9 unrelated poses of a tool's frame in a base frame.
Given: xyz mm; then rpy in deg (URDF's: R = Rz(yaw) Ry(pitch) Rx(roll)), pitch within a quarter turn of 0, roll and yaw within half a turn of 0.
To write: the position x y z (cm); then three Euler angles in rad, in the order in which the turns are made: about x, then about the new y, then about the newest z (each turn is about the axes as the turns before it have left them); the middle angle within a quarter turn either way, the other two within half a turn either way. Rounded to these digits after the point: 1 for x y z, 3 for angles.
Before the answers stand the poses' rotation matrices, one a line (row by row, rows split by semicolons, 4 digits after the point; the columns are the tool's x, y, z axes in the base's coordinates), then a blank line. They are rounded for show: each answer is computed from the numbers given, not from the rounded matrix.
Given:
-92 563 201 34.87 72.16 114.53
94 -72 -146 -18.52 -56.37 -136.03
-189 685 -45 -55.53 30.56 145.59
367 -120 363 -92.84 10.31 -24.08
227 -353 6 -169.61 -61.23 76.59
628 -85 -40 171.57 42.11 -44.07
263 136 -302 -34.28 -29.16 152.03
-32 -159 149 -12.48 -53.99 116.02
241 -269 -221 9.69 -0.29 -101.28
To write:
-0.1272 -0.9723 0.1959; 0.2787 0.1545 0.9479; -0.9519 0.1752 0.2514
-0.3986 0.4680 0.7887; -0.3845 -0.8661 0.3195; 0.8326 -0.1759 0.5251
-0.7104 0.0260 -0.7033; 0.4866 -0.7038 -0.5175; -0.5084 -0.7099 0.4874
0.8982 -0.1834 0.3994; -0.4014 0.0277 0.9155; -0.1790 -0.9826 -0.0487
0.1116 0.9934 0.0245; 0.4682 -0.0743 0.8805; 0.8766 -0.0868 -0.4734
0.5330 -0.6174 -0.5785; -0.5160 -0.7791 0.3560; -0.6706 0.1088 -0.7338
-0.7713 -0.6299 0.0914; 0.4096 -0.6011 -0.6863; 0.4873 -0.4919 0.7216
-0.2579 -0.9541 0.1523; 0.5283 -0.2712 -0.8045; 0.8089 -0.1271 0.5740
-0.1956 0.9669 -0.1641; -0.9807 -0.1920 0.0378; 0.0051 0.1683 0.9857

-9.2 56.3 20.1 -1.312 0.197 1.701
9.4 -7.2 -14.6 -0.547 0.909 -2.276
-18.9 68.5 -4.5 0.815 -0.780 -3.105
36.7 -12.0 36.3 -1.624 0.411 0.201
22.7 -35.3 0.6 -2.064 0.025 -1.459
62.8 -8.5 -4.0 -2.690 -0.617 0.859
26.3 13.6 -30.2 0.760 0.092 2.457
-3.2 -15.9 14.9 0.951 0.153 1.835
24.1 -26.9 -22.1 -0.038 -0.165 -1.770

